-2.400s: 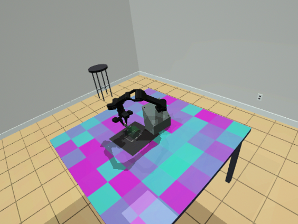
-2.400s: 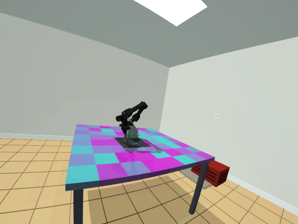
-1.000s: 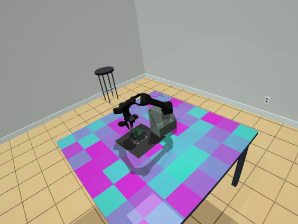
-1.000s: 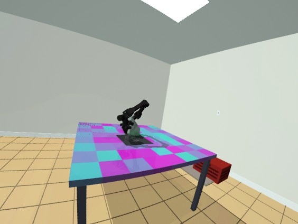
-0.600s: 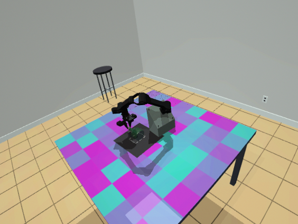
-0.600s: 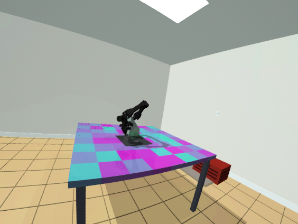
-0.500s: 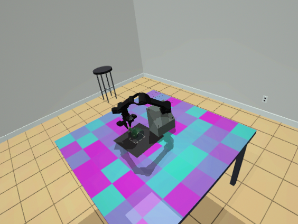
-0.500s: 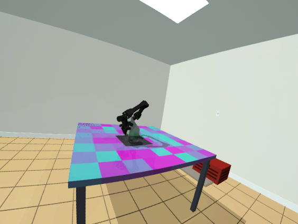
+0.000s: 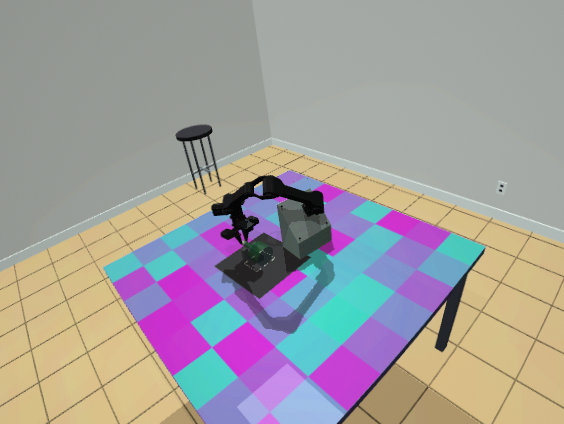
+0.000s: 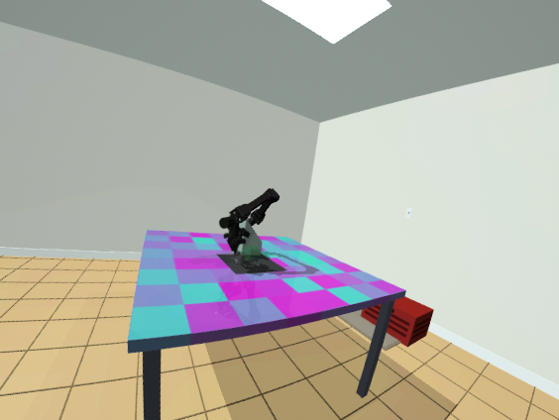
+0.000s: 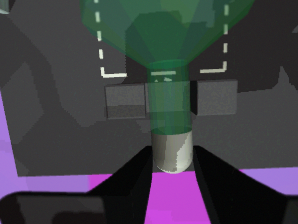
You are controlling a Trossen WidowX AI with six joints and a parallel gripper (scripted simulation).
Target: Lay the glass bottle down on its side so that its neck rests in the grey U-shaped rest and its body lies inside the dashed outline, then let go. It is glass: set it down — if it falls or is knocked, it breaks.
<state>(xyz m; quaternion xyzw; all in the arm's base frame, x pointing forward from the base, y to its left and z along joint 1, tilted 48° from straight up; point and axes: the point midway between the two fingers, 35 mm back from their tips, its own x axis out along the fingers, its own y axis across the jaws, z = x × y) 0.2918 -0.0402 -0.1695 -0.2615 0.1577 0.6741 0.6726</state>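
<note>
My gripper tip is 5 cm to the right of the green glass bottle and 1 cm past it. The rest, counted from my gripper tip: dark mat (11 cm to the left, 6 cm below, 2 cm behind).
</note>
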